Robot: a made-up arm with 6 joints.
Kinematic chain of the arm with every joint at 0, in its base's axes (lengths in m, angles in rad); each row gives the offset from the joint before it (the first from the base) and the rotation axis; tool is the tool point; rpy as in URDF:
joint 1: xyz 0 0 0.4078 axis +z
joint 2: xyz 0 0 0 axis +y
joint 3: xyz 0.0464 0 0.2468 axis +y
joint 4: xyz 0.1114 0 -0.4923 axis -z
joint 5: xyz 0 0 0 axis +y
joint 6: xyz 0.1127 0 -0.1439 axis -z
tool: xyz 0 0 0 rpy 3.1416 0 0
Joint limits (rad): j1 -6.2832..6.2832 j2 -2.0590..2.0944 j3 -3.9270..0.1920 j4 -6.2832..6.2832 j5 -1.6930..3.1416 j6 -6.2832..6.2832
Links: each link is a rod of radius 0.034 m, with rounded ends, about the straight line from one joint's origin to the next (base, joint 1, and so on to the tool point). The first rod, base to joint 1, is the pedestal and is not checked.
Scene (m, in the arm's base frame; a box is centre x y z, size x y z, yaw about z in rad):
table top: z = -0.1
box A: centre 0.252 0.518 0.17 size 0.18 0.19 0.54 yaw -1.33
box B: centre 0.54 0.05 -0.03 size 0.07 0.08 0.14 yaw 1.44
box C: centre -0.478 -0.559 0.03 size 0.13 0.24 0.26 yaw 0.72
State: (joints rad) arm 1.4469 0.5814 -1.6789 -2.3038 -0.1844 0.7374
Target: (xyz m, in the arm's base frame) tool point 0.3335 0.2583 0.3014
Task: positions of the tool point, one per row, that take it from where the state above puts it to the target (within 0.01 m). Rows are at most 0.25 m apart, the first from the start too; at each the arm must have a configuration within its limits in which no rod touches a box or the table.
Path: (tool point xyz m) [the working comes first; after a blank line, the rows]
Joints at the target: 0.5232 0.1332 -1.0384 -2.8229 -0.9752 0.7374
Straight joint move there: touches box A.

1: 0.1724 0.7408 0.4435
2: 0.3464 0.6731 0.5570
3: 0.4824 0.5448 0.6622
4: 0.4900 0.5071 0.5774
5: 0.4781 0.4560 0.4958
6: 0.4471 0.3949 0.4208
7: 0.3982 0.3278 0.3553
8: 0.3335 0.2583 0.3014

